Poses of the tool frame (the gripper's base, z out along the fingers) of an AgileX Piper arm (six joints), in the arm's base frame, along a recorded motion.
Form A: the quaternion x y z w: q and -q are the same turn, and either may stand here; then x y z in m.
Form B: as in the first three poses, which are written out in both.
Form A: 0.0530 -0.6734 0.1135 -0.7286 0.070 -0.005 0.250
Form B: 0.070 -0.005 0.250 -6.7 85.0 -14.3
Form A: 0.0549 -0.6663 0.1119 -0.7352 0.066 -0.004 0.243
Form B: 0.066 -0.004 0.243 -6.9 83.9 -14.1
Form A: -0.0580 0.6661 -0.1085 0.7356 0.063 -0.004 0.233
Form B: 0.063 -0.004 0.233 -7.3 83.9 -13.7
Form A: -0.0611 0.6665 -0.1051 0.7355 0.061 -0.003 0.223
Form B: 0.061 -0.003 0.223 -7.7 83.9 -13.2
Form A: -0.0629 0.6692 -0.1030 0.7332 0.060 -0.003 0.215
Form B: 0.060 -0.003 0.215 -7.9 84.3 -13.0
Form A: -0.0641 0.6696 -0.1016 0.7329 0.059 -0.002 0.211
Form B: 0.059 -0.002 0.211 -8.1 84.4 -12.8
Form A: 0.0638 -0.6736 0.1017 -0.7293 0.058 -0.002 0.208
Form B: 0.058 -0.002 0.208 -8.1 85.0 -12.8
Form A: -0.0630 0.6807 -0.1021 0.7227 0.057 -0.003 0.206
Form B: 0.057 -0.003 0.206 -8.0 86.1 -12.9
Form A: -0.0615 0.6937 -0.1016 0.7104 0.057 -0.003 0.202
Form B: 0.057 -0.003 0.202 -7.8 88.2 -12.9
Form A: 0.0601 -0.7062 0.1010 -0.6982 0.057 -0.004 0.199
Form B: 0.057 -0.004 0.199 -7.7 90.2 -12.9
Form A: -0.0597 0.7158 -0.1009 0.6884 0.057 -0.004 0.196
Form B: 0.057 -0.004 0.196 -7.7 91.8 -12.9
